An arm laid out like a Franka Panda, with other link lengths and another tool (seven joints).
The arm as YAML. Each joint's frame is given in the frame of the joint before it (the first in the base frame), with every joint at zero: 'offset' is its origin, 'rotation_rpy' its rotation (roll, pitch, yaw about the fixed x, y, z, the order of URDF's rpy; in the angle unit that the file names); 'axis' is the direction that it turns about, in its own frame. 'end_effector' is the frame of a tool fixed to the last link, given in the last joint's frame.
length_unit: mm
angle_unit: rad
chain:
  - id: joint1
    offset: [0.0, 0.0, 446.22]
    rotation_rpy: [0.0, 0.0, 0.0]
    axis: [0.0, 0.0, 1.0]
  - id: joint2
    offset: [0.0, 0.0, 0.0]
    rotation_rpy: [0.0, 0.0, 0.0]
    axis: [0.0, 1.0, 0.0]
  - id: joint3
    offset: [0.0, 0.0, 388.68]
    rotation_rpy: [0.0, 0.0, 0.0]
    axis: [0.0, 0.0, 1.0]
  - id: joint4
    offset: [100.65, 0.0, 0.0]
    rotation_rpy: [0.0, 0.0, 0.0]
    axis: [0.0, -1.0, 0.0]
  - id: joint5
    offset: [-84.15, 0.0, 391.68]
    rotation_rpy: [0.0, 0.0, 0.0]
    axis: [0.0, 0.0, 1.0]
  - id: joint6
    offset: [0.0, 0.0, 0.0]
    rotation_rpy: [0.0, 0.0, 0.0]
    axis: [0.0, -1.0, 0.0]
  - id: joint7
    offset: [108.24, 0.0, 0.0]
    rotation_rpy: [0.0, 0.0, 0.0]
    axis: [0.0, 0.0, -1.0]
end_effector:
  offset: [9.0, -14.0, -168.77]
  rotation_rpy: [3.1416, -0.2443, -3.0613]
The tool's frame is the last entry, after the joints.
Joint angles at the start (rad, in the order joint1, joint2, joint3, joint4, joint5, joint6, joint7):
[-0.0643, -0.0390, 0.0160, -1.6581, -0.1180, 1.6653, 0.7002]
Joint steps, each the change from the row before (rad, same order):
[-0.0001, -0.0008, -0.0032, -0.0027, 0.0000, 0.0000, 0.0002]
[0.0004, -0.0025, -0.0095, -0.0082, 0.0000, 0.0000, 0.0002]
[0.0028, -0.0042, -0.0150, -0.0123, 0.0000, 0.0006, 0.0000]
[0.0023, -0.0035, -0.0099, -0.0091, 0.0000, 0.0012, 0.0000]
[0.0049, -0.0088, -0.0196, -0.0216, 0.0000, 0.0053, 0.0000]
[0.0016, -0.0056, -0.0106, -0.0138, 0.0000, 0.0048, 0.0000]
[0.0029, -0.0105, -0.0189, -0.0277, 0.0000, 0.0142, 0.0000]
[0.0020, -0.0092, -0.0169, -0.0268, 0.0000, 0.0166, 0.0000]
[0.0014, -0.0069, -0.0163, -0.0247, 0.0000, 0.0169, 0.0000]
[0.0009, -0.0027, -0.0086, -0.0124, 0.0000, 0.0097, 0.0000]
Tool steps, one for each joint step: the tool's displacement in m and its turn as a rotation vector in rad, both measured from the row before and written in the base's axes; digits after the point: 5 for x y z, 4 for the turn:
[-0.00071, -0.00196, -0.00090, 0.0002, 0.0019, -0.0035]
[-0.00217, -0.00539, -0.00270, 0.0007, 0.0056, -0.0093]
[-0.00329, -0.00719, -0.00372, 0.0012, 0.0074, -0.0121]
[-0.00238, -0.00444, -0.00245, 0.0009, 0.0044, -0.0074]
[-0.00525, -0.00846, -0.00528, 0.0020, 0.0074, -0.0140]
[-0.00317, -0.00512, -0.00326, 0.0013, 0.0034, -0.0084]
[-0.00541, -0.00899, -0.00655, 0.0025, 0.0029, -0.0142]
[-0.00467, -0.00827, -0.00666, 0.0024, 0.0009, -0.0128]
[-0.00399, -0.00823, -0.00694, 0.0025, 0.0008, -0.0128]
[-0.00172, -0.00425, -0.00381, 0.0013, 0.0000, -0.0065]

